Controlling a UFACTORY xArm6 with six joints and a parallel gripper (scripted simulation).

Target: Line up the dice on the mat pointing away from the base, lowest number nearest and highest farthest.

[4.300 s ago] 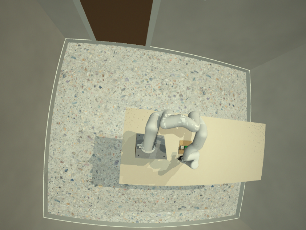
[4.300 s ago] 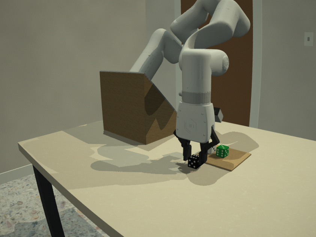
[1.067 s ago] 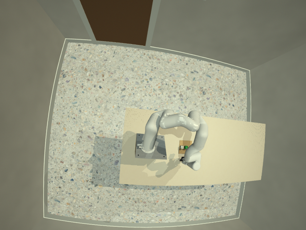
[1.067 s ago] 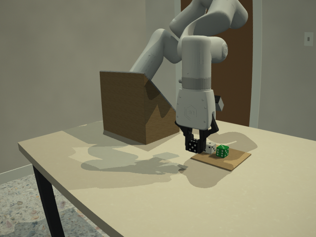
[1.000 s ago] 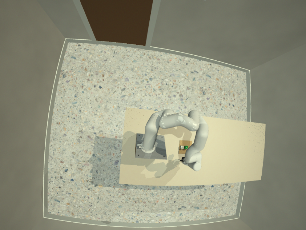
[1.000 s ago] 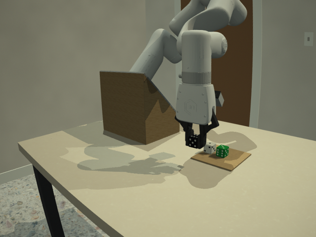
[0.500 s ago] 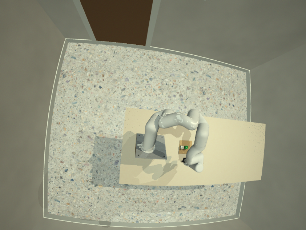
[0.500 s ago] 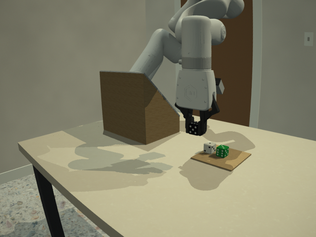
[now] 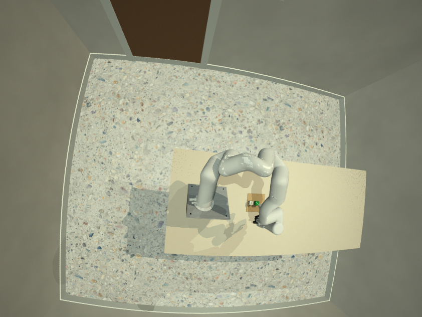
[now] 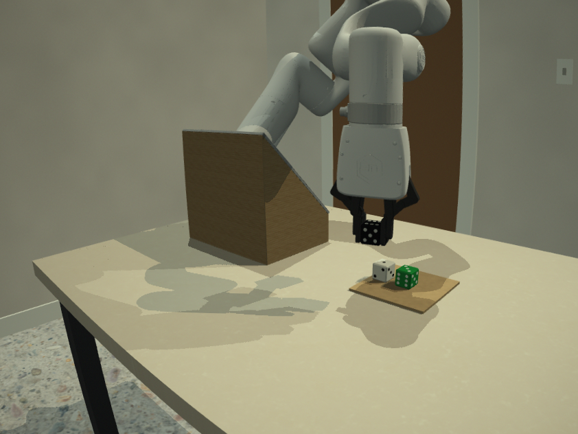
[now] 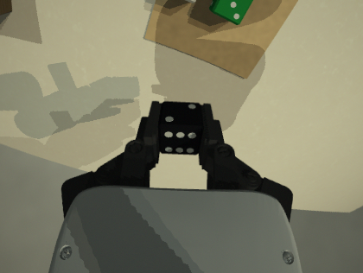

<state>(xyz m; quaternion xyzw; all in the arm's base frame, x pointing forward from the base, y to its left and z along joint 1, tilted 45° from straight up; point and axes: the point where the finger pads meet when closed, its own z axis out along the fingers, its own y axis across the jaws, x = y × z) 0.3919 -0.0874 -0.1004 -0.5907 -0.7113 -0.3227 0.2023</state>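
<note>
Now: hand 100 mm above the green die, 90 mm to the right of it and 20 mm short of it. Round my hand: black die 10 mm below; white die 100 mm below, 90 mm to the left, 20 mm behind; brown mat 120 mm below, 90 mm to the left, 20 mm ahead.
</note>
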